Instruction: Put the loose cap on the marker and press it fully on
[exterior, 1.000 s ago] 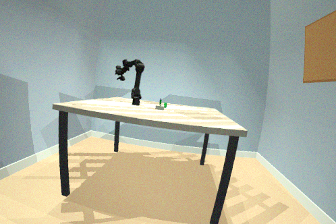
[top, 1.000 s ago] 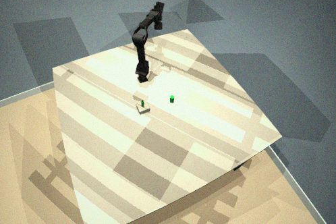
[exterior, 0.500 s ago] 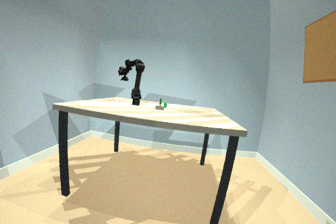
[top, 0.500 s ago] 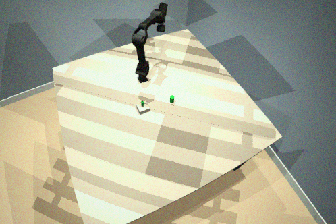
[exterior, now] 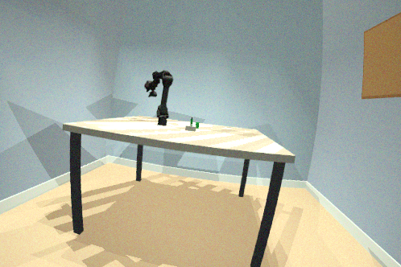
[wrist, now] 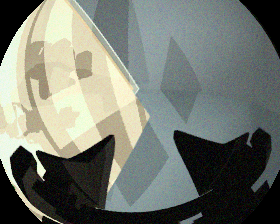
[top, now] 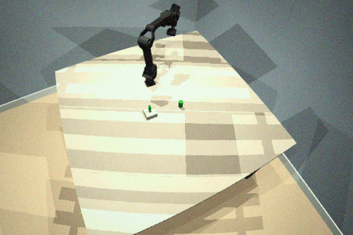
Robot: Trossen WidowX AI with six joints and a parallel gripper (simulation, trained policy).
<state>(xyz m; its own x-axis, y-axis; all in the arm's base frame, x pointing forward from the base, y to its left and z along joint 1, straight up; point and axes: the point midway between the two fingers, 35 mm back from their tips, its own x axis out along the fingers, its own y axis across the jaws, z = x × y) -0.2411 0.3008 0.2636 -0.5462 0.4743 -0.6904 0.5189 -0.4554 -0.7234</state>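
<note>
The green cap is 530 mm ahead of my gripper tip, 210 mm to the right of it and 210 mm below it. The rest, counted from my gripper tip: pale holder block 510 mm ahead, 410 mm to the right, 220 mm below.
</note>
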